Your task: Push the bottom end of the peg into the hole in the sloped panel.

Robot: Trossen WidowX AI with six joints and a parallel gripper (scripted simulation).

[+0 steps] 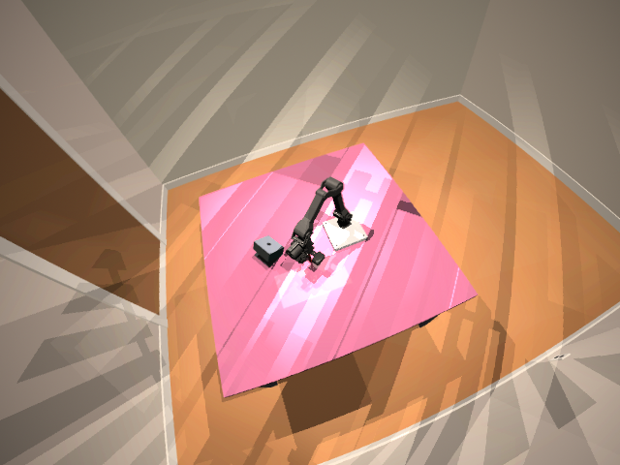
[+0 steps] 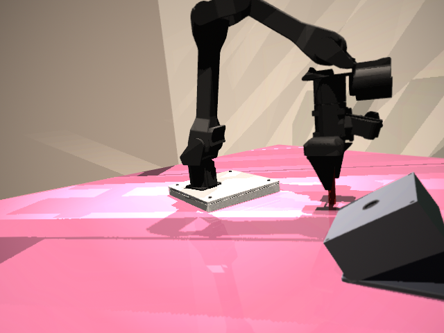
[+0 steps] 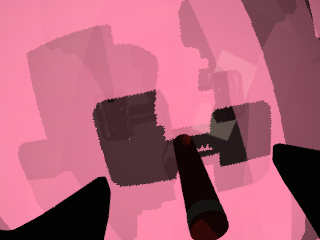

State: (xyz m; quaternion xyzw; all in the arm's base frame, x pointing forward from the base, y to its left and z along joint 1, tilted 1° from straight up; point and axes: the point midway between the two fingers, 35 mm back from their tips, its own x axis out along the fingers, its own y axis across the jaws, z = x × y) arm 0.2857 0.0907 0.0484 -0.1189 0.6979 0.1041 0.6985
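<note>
The grey sloped panel is 18 cm to the right of my gripper tip, 16 cm ahead of it and 1 cm above it. Round my gripper tip: red peg: 2 cm above.
</note>
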